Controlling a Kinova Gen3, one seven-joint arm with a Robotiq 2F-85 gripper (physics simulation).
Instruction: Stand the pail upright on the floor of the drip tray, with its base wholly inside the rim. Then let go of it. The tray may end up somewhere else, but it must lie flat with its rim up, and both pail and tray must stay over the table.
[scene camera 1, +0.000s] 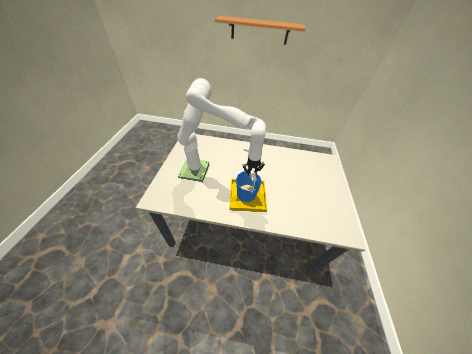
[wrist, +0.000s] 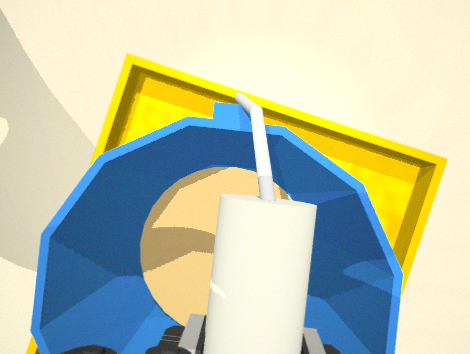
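Observation:
The blue pail is about upright over the yellow drip tray. Its tan round inside bottom shows. My gripper is above the pail's mouth, shut on the thick white grip of the pail's handle. A thin bent wire runs from the grip to a blue lug on the pail's rim. The tray lies flat, rim up, on the table. The pail's body hides much of the tray floor, and I cannot tell whether its base touches that floor.
The pale table carries the tray near its front edge, with table top on all sides of it. The arm's green base plate is to the left of the tray. An orange shelf is high on the back wall.

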